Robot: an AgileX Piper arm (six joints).
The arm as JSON. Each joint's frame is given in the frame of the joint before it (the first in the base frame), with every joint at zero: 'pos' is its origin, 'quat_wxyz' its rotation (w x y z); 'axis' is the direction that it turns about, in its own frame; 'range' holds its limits. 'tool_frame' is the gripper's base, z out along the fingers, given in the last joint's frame.
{
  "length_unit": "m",
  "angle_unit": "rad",
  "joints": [
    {
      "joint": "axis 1",
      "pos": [
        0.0,
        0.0,
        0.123
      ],
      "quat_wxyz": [
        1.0,
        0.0,
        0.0,
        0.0
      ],
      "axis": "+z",
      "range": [
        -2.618,
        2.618
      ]
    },
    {
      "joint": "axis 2",
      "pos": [
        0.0,
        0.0,
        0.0
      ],
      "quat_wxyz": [
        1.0,
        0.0,
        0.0,
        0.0
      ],
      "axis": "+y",
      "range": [
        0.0,
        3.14
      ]
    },
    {
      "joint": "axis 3",
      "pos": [
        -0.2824,
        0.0,
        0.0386
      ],
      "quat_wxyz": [
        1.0,
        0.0,
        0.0,
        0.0
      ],
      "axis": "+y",
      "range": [
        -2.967,
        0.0
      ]
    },
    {
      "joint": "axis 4",
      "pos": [
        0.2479,
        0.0,
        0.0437
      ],
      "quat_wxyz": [
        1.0,
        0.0,
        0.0,
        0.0
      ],
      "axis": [
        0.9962,
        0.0,
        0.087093
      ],
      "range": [
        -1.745,
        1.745
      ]
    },
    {
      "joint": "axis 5",
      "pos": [
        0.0,
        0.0,
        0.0
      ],
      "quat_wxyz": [
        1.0,
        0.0,
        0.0,
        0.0
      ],
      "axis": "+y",
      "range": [
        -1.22,
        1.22
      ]
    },
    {
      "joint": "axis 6",
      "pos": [
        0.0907,
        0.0,
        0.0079
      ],
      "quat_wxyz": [
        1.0,
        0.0,
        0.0,
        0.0
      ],
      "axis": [
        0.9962,
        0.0,
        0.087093
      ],
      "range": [
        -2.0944,
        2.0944
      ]
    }
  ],
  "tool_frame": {
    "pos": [
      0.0,
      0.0,
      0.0
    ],
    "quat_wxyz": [
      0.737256,
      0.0,
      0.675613,
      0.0
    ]
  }
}
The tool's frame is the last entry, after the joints.
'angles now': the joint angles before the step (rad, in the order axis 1, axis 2, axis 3, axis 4, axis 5, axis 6). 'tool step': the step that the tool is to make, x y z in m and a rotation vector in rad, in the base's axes. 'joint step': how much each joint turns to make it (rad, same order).
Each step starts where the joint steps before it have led.
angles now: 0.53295 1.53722 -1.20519 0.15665 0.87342 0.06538
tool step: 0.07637 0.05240 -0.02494 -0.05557 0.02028 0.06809
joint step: 0.01827 0.35304 -0.37205 -0.02434 0.07010 -0.03806
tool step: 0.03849 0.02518 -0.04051 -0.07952 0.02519 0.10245
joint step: 0.00600 0.22028 -0.20267 -0.02396 0.05512 -0.09094
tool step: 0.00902 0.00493 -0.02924 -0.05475 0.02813 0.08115
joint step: -0.00007 0.08243 -0.03341 -0.00796 0.01111 -0.08198
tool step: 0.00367 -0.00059 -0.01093 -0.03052 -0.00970 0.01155
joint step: 0.00000 0.02373 -0.00001 -0.03112 -0.01561 -0.00362
